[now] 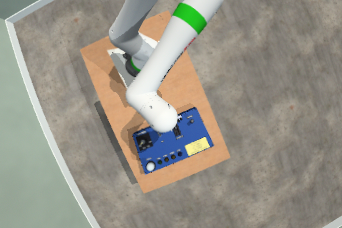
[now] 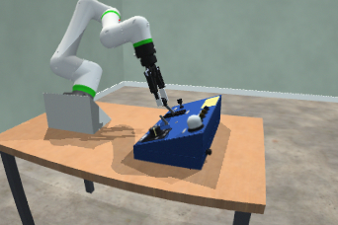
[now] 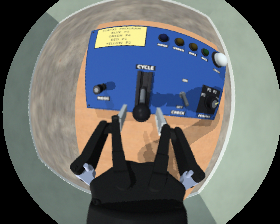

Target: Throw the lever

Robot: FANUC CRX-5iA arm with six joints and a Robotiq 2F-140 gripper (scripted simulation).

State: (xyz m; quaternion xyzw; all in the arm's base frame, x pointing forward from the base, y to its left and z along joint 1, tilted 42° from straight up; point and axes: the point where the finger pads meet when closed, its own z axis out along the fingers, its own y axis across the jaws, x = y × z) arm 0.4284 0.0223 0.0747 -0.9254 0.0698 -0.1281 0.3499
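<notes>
My hand is 40 mm short of the black ball-topped lever and 50 mm above it. The rest, counted from my hand: small black toggle 60 mm ahead, 120 mm to the left, 60 mm below; then blue sloped console 90 mm ahead, 70 mm to the right, 80 mm below.
</notes>
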